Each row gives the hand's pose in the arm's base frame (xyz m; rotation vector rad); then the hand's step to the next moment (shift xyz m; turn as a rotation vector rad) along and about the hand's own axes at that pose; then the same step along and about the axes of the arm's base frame.
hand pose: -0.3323 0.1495 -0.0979 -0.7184 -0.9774 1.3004
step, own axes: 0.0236 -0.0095 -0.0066 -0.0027 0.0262 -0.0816
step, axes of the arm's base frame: 0.0099 0.0223 0.0097 0.0613 0.0088 -0.0594
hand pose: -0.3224 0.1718 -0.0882 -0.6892 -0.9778 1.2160
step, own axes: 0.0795 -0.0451 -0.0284 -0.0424 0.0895 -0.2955
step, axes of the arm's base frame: 0.0494 0.0681 0.0456 0.2226 -0.0011 -0.2182
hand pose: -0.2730 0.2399 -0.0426 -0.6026 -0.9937 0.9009
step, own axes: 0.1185 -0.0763 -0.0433 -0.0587 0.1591 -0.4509
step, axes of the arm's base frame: 0.0962 0.0612 0.0935 0.3330 0.0150 -0.3478
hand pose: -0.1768 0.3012 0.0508 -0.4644 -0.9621 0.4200
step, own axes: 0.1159 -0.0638 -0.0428 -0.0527 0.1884 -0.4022
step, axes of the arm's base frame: 0.1037 0.0012 0.0926 0.2906 0.0516 -0.3361
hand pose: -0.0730 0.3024 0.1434 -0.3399 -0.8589 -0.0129
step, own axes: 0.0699 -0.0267 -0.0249 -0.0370 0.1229 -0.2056
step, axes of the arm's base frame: 0.0604 -0.0240 0.0447 0.1459 0.0502 -0.1869
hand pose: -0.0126 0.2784 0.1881 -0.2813 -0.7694 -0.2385
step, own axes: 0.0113 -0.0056 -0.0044 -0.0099 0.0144 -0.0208
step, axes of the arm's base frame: 0.0090 -0.0079 0.0059 0.0111 0.0076 -0.0236
